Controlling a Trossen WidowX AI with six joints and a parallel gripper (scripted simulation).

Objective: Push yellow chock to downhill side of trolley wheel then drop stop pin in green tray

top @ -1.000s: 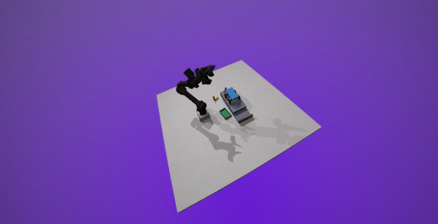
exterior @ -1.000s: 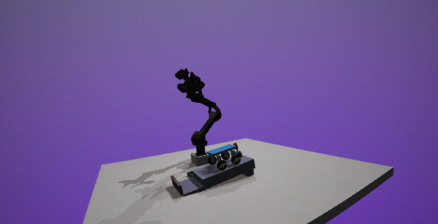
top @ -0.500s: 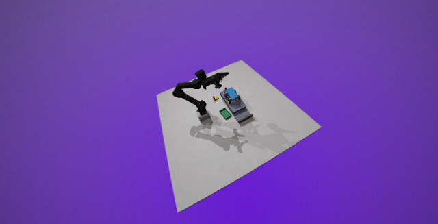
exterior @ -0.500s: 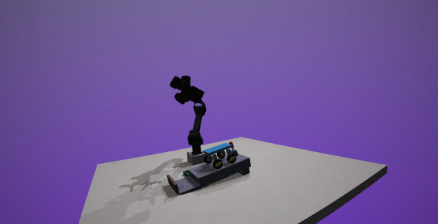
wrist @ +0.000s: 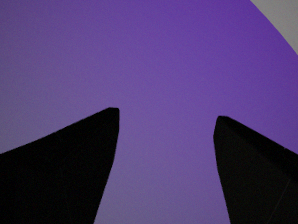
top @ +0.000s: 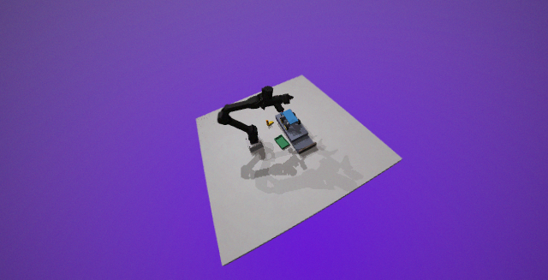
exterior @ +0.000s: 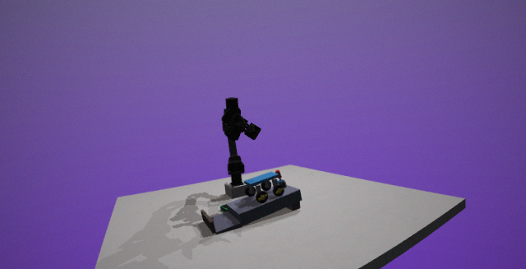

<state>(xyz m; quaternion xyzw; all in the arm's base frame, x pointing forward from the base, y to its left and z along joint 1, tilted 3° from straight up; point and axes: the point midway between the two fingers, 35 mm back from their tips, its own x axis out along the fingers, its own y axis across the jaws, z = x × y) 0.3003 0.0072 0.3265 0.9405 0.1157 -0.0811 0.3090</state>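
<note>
The yellow chock lies 18 cm behind my gripper tip, 16 cm to the left of it and 34 cm below it. From my gripper tip the other things lie so: red-headed stop pin: 5 cm behind, 13 cm to the left, 24 cm below; then blue trolley: 2 cm behind, 4 cm to the left, 25 cm below; then brown lip: 2 cm ahead, 21 cm to the right, 33 cm below.
</note>
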